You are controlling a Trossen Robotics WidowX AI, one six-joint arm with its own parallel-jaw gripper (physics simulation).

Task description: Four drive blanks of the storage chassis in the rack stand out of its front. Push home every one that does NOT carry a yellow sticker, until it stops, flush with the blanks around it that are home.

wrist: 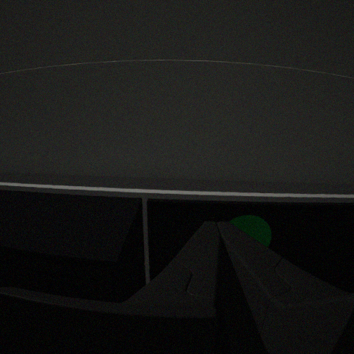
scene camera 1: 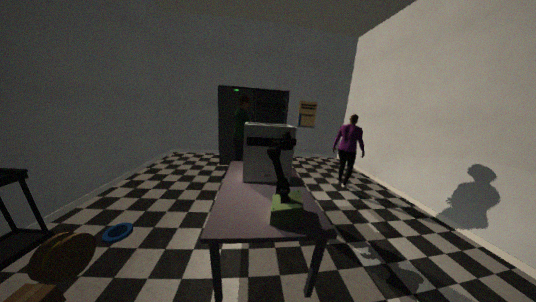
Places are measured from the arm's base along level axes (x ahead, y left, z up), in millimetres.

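Pixels of known places: gripper, fingertip midpoint: [scene camera 1: 283,139]; arm's base, link origin: [scene camera 1: 285,200].
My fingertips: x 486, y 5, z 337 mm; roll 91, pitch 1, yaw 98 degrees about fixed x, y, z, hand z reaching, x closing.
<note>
For each thing: its top centre in the pictures, then the offset to it from my fingertips. "spot": a spot on its surface instead. Level surfaces: height alone.
- rack, top centre: [scene camera 1: 269,124] dy +153, dx +137, dz +124 mm
- dark chassis band, surface spot: [scene camera 1: 260,141] spot: dy +224, dx -28, dz -27 mm
- purple-grey table, surface height: dz -474 mm
The rack [scene camera 1: 262,167] is a pale box on the table, with a dark chassis band [scene camera 1: 260,141] across its upper front. In the wrist view dark blank fronts lie below a light horizontal edge. One dark blank [wrist: 60,225] shows at the left, beside a thin upright grey strip [wrist: 146,240]. A round green sticker [wrist: 257,230] shows on the dark front at the right, partly behind a finger. My gripper [wrist: 214,233] is shut and empty, its tips in front of the dark area. Contact and how far each blank stands out cannot be told. No yellow sticker shows.
The arm stands on a green base [scene camera 1: 286,210] on the purple-grey table [scene camera 1: 235,215]. A dark cabinet [scene camera 1: 227,110] stands behind the rack, with a person in green [scene camera 1: 241,120] near it. A person in purple [scene camera 1: 350,140] is right of the table. A blue ring [scene camera 1: 107,235] lies on the floor.
</note>
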